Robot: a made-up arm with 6 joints.
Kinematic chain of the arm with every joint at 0, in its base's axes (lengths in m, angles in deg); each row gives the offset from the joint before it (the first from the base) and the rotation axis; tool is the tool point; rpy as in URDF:
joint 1: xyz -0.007 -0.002 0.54 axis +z
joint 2: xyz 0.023 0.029 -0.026 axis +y
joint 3: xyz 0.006 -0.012 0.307 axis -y
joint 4: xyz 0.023 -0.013 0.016 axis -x
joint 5: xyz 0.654 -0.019 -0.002 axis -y
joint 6: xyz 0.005 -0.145 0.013 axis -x
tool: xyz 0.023 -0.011 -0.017 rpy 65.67 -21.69 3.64
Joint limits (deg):
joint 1: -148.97..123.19
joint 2: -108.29..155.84
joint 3: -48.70..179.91
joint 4: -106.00..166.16
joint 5: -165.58..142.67
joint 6: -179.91..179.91
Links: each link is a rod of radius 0.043 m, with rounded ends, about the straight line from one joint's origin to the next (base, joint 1, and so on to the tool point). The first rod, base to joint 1, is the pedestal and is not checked.
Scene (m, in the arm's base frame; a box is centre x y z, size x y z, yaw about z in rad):
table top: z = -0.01
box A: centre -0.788 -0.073 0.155 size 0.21 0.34 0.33 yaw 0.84
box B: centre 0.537 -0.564 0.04 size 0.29 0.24 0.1 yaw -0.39
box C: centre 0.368 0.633 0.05 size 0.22 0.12 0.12 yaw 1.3
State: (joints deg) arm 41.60 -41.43 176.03 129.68 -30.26 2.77
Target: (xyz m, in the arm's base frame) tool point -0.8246 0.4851 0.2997
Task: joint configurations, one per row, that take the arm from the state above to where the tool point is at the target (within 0.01 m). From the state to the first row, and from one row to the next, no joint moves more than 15 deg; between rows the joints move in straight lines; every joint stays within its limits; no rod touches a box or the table.
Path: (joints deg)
1: 43.08 -41.38 163.28 135.76 -27.02 4.32
2: 44.56 -41.33 150.54 141.84 -23.79 5.86
3: 46.04 -41.28 137.79 147.92 -20.55 7.41
4: 47.51 -41.23 125.05 154.00 -17.32 8.96
5: 48.99 -41.18 112.30 160.08 -14.08 10.50
6: 50.47 -41.13 99.56 166.16 -10.85 12.05
7: 35.89 -49.06 101.77 161.58 -12.63 11.61
8: 21.32 -56.99 103.99 156.99 -14.42 11.18
9: 6.74 -64.92 106.21 152.41 -16.21 10.75
10: -7.84 -72.85 108.42 147.82 -17.99 10.31
11: -22.42 -80.78 110.64 143.24 -19.78 9.88

